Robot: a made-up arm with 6 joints. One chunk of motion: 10 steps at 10 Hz.
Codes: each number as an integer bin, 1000 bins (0 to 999) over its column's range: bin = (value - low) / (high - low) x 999, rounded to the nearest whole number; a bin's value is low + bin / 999 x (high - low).
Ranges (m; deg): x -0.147..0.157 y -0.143..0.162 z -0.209..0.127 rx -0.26..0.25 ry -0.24..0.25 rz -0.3..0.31
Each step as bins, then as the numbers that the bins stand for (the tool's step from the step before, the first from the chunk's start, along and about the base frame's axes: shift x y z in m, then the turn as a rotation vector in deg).
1 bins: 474 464 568 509 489 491
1 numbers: -0.00276 -0.00134 -0.01796 0.000 0.000 0.000
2 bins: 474 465 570 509 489 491
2 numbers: -0.00276 -0.00103 -0.01729 0.000 0.000 0.000
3 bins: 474 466 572 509 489 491
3 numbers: -0.00276 -0.00073 -0.01662 0.000 0.000 0.000
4 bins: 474 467 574 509 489 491
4 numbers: -0.00276 -0.00042 -0.01594 0.000 0.000 0.000
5 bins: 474 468 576 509 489 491
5 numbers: -0.00276 -0.00012 -0.01527 0.000 0.000 0.000
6 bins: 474 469 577 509 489 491
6 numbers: -0.00276 0.00019 -0.01493 0.000 0.000 0.000
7 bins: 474 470 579 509 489 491
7 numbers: -0.00276 0.00049 -0.01426 0.000 0.000 0.000
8 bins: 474 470 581 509 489 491
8 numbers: -0.00276 0.00049 -0.01359 0.000 0.000 0.000
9 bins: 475 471 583 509 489 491
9 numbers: -0.00246 0.00080 -0.01292 0.000 0.000 0.000
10 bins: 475 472 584 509 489 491
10 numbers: -0.00246 0.00110 -0.01258 0.000 0.000 0.000
